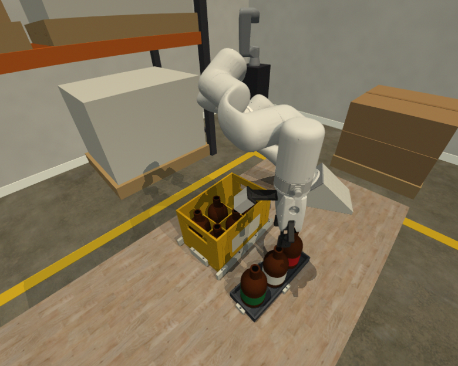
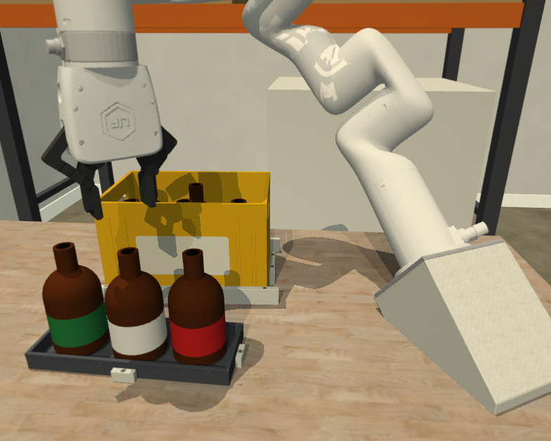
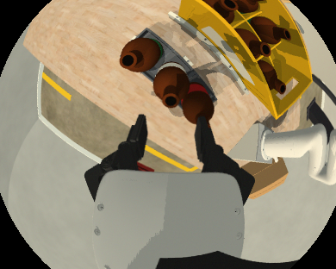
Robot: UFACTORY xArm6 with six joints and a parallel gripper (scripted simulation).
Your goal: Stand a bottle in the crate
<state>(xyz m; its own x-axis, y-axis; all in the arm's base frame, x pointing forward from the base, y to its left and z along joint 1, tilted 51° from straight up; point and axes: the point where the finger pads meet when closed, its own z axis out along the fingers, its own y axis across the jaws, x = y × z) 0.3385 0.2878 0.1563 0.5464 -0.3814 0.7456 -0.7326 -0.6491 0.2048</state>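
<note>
My gripper is now 22 cm above the dark tray. From my hand the other things lie so: yellow crate: 23 cm to the right, 15 cm below, 4 cm behind.
</note>
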